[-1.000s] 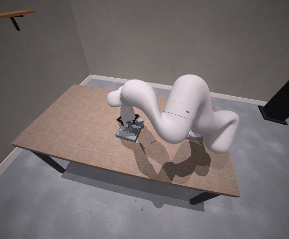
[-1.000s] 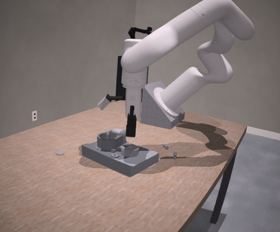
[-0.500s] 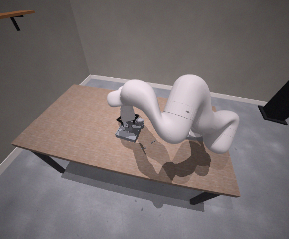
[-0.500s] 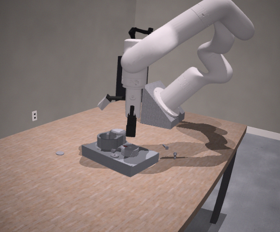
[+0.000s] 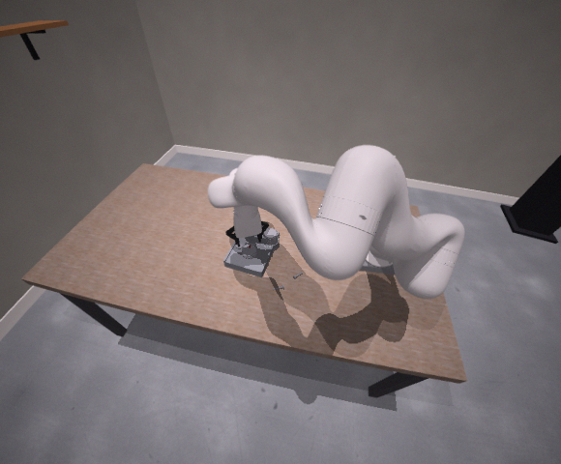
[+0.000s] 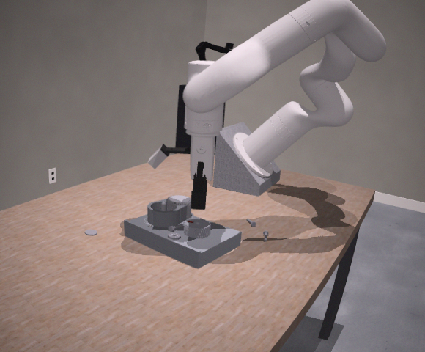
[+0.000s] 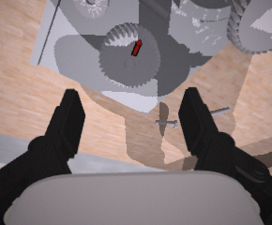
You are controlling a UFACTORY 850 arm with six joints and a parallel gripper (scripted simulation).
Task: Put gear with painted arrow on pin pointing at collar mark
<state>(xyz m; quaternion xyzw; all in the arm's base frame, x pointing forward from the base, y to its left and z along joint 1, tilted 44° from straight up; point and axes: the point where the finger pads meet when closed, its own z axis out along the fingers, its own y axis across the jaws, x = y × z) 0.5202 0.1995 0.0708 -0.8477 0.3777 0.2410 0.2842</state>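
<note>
My hand is 80 mm above the grey toothed gear. The rest, counted from my hand: bolt: 80 mm below, 50 mm to the right, 30 mm ahead; washer: 90 mm below, 60 mm ahead, 20 mm to the right.
</note>
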